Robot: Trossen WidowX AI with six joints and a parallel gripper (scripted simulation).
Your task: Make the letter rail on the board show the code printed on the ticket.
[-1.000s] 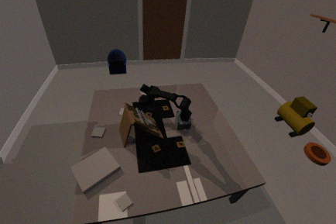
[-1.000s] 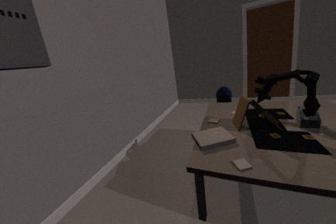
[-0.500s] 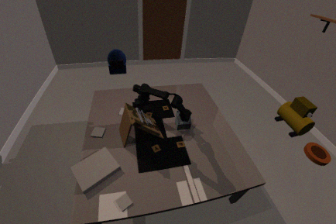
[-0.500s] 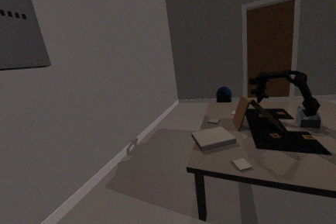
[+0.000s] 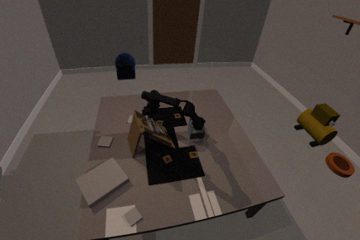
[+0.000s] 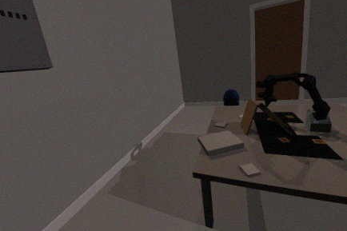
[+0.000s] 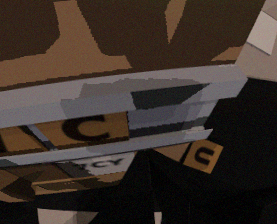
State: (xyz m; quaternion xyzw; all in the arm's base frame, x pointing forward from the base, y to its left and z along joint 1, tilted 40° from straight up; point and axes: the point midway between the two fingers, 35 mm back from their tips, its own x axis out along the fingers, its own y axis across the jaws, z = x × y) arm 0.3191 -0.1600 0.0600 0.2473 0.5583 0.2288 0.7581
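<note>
Right now the tan letter tile is 40 mm to the left of my gripper tip, 20 mm below it and 20 mm ahead of it. From my gripper tip the other things lie so: black mat 180 mm below, 140 mm behind, 60 mm to the left; white ticket 90 mm below, 40 mm to the left, 40 mm behind; pad 390 mm ahead, 180 mm below, 40 mm to the right.
</note>
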